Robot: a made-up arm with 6 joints. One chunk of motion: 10 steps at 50 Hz.
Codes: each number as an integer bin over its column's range. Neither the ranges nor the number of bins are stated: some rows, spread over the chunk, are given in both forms.
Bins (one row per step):
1: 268 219 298 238 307 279
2: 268 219 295 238 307 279
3: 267 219 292 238 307 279
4: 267 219 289 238 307 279
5: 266 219 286 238 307 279
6: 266 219 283 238 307 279
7: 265 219 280 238 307 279
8: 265 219 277 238 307 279
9: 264 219 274 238 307 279
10: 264 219 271 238 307 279
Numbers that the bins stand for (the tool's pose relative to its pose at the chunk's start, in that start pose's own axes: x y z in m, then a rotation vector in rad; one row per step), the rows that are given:
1: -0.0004 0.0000 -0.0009 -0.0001 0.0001 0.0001
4: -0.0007 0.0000 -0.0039 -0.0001 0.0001 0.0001
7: -0.0015 0.0000 -0.0068 -0.0001 0.0001 0.0001
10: -0.0018 0.0000 -0.0098 -0.0001 0.0001 0.0001
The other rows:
2: -0.0004 0.0000 -0.0019 -0.0001 0.0001 0.0001
3: -0.0007 0.0000 -0.0029 -0.0001 0.0001 0.0001
5: -0.0011 0.0000 -0.0049 -0.0001 0.0001 0.0001
6: -0.0011 0.0000 -0.0059 -0.0001 0.0001 0.0001
8: -0.0015 0.0000 -0.0078 -0.0001 0.0001 0.0001
9: -0.0018 0.0000 -0.0088 -0.0001 0.0001 0.0001

